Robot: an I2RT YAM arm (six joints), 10 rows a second.
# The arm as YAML. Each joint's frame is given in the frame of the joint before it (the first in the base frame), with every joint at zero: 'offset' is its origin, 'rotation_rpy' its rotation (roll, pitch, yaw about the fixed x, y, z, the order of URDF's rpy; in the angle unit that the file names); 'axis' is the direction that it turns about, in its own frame. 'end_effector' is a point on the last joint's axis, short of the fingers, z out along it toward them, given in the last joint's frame.
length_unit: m
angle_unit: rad
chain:
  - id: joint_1
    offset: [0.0, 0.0, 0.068]
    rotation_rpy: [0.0, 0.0, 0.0]
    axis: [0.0, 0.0, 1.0]
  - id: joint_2
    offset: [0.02, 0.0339, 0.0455]
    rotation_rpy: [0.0, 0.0, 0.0]
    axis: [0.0, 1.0, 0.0]
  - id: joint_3
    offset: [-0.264, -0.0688, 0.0]
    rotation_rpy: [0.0, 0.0, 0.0]
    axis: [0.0, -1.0, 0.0]
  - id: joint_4
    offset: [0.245, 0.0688, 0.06]
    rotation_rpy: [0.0, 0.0, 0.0]
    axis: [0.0, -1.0, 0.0]
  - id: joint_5
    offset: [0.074, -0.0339, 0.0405]
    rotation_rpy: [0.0, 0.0, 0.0]
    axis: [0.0, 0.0, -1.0]
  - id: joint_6
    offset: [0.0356, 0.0, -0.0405]
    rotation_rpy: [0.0, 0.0, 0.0]
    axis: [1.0, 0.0, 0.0]
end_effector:
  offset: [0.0, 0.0, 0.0]
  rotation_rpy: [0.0, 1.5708, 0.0]
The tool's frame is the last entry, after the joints.
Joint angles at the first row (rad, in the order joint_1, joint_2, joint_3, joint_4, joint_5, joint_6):
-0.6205, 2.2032, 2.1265, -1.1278, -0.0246, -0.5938
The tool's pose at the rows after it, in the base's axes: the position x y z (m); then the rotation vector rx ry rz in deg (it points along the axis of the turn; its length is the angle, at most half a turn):
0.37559, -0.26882, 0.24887, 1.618, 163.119, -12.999
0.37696, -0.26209, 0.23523, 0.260, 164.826, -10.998
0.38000, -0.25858, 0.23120, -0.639, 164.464, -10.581
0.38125, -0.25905, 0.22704, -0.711, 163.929, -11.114
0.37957, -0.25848, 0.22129, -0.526, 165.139, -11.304
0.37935, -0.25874, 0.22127, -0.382, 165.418, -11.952
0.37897, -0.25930, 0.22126, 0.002, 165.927, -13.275
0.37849, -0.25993, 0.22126, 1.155, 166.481, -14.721
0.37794, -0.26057, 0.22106, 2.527, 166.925, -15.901
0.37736, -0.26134, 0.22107, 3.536, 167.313, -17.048
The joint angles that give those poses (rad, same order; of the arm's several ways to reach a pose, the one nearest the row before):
-0.6239, 2.2032, 2.0674, -1.1103, -0.0349, -0.5983
-0.6105, 2.2036, 2.0186, -1.0977, -0.0387, -0.6018
-0.6010, 2.2036, 2.0022, -1.0782, -0.0452, -0.6021
-0.6002, 2.2036, 1.9843, -1.0493, -0.0444, -0.6022
-0.6003, 2.2036, 1.9636, -1.0454, -0.0311, -0.6022
-0.6003, 2.2036, 1.9636, -1.0458, -0.0216, -0.6018
-0.6003, 2.2036, 1.9636, -1.0458, -0.0025, -0.5999
-0.6003, 2.2036, 1.9637, -1.0462, 0.0196, -0.5892
-0.6006, 2.2036, 1.9629, -1.0462, 0.0383, -0.5758
-0.6014, 2.2036, 1.9629, -1.0466, 0.0555, -0.5671

